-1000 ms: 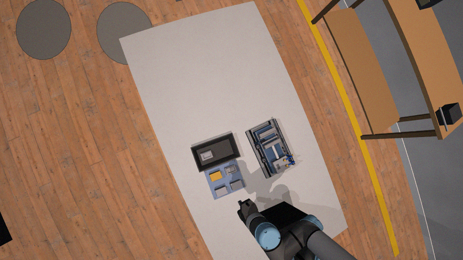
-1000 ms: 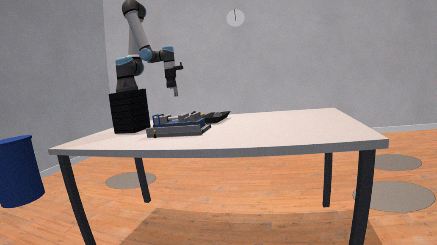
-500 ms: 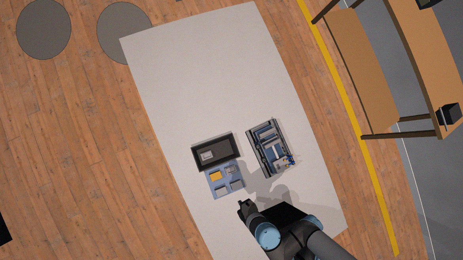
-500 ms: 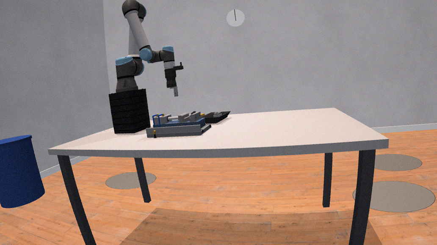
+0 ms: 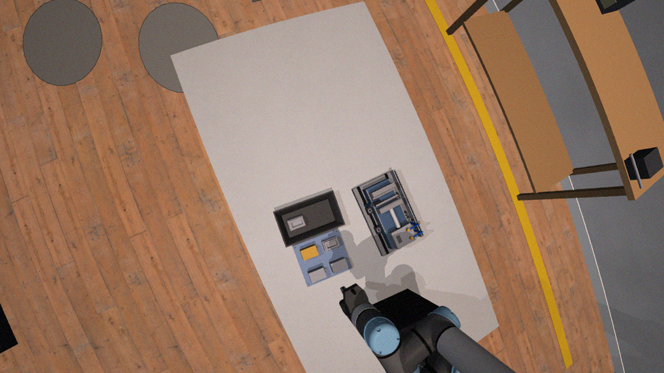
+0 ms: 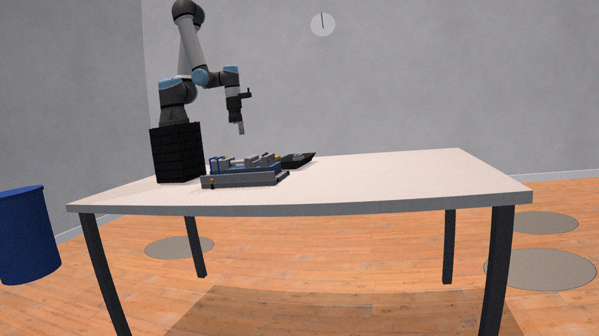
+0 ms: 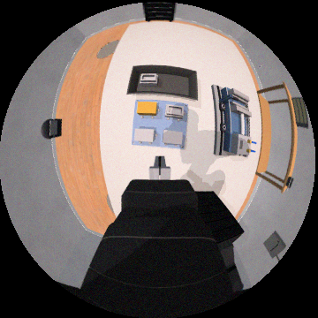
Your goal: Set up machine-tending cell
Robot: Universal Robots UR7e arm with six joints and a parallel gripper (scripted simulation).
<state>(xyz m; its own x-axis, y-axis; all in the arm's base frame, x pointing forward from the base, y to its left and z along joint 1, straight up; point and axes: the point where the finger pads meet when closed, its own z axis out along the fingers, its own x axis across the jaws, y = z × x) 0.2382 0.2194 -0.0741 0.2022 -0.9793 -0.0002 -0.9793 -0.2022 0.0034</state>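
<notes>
My gripper is now 16 cm above the brass blank, 13 cm short of it and 7 cm to the right of it. Also, from my hand: vise (27 cm to the right, 19 cm ahead, 15 cm below).
</notes>
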